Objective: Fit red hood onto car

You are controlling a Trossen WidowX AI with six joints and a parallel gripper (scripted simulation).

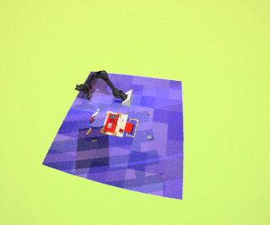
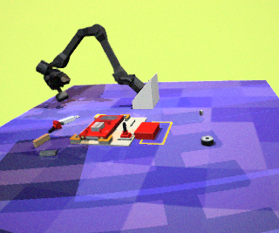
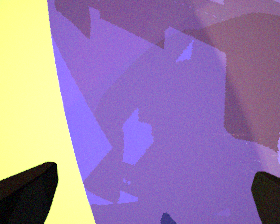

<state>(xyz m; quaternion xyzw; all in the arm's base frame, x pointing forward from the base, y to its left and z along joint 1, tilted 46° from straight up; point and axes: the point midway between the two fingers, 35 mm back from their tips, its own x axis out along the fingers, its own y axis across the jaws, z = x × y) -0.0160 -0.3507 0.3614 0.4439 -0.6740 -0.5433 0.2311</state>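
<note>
The wooden block is 460 mm ahead of my gripper tip, 230 mm to the left of it and 40 mm below it. Also, from my gripper tip: small cube (150 mm ahead, 800 mm to the left, 40 mm below); then red hood (350 mm ahead, 620 mm to the left, 30 mm below).
</note>
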